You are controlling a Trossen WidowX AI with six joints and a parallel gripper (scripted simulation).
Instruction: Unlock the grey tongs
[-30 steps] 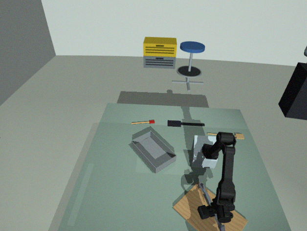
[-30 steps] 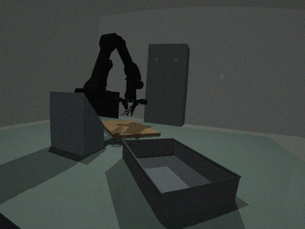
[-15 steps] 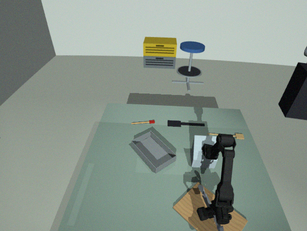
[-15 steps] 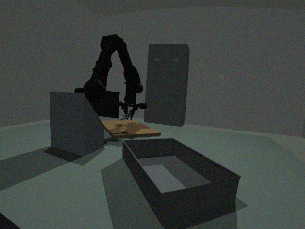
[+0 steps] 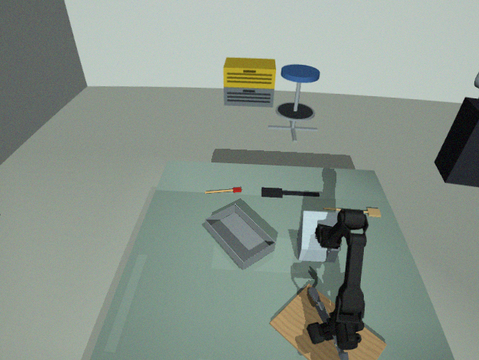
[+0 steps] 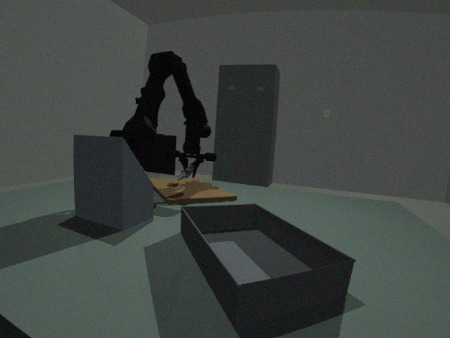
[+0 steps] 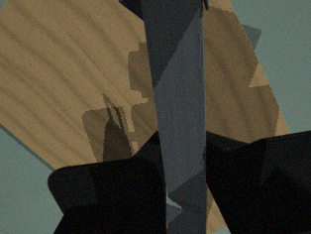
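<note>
Now: gripper tip 3 cm to the left of the wooden board and 4 cm above it. Round my gripper tip: red-tipped stick 53 cm ahead, 73 cm to the right, 4 cm below; then roasting tin 41 cm ahead, 42 cm to the right, 2 cm below; then black spatula 21 cm ahead, 78 cm to the right, 4 cm below.
</note>
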